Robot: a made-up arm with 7 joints.
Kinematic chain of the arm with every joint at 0, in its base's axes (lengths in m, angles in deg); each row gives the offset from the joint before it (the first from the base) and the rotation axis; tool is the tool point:
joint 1: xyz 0 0 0.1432 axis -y
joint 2: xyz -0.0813 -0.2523 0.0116 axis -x
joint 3: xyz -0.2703 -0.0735 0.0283 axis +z
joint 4: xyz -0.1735 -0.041 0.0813 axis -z
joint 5: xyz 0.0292 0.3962 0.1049 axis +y
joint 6: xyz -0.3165 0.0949 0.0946 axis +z
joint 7: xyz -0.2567 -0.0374 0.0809 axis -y
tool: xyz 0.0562 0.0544 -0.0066
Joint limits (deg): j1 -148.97..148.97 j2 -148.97..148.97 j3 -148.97..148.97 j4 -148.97..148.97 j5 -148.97..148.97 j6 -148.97..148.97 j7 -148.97..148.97
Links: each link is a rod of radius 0.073 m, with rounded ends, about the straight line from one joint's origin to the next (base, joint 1, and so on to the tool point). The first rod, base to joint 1, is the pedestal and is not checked.
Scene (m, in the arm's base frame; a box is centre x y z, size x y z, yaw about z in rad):
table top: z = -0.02
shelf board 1: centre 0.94 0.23 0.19 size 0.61 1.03 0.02 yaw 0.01
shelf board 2: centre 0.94 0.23 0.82 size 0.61 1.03 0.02 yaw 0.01
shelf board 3: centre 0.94 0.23 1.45 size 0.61 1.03 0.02 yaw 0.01
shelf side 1: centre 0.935 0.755 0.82 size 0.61 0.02 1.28 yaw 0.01
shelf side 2: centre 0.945 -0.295 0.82 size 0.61 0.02 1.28 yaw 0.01
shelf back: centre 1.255 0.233 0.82 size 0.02 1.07 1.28 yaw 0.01
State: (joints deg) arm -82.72 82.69 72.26 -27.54 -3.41 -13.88 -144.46
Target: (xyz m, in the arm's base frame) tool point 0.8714 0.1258 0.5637
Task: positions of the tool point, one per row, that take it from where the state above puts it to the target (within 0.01 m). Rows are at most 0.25 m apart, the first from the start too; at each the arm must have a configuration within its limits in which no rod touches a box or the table.
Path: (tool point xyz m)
1: 0.6363 -0.0543 1.1308
2: 0.3991 -0.0518 1.0979
3: 0.4536 -0.1627 1.2129
4: 0.4661 -0.2510 1.2912
5: 0.4461 -0.2928 1.3283
6: 0.4109 -0.2753 1.3201
7: 0.3782 -0.2035 1.2613
8: 0.3582 -0.0989 1.1481
9: 0.3512 0.0079 0.9832
10: 0.3486 0.0875 0.7804
11: 0.3405 0.1205 0.5637
12: 0.4900 0.1581 0.5989
13: 0.6726 0.1629 0.6026
14: 0.8714 0.1258 0.5637

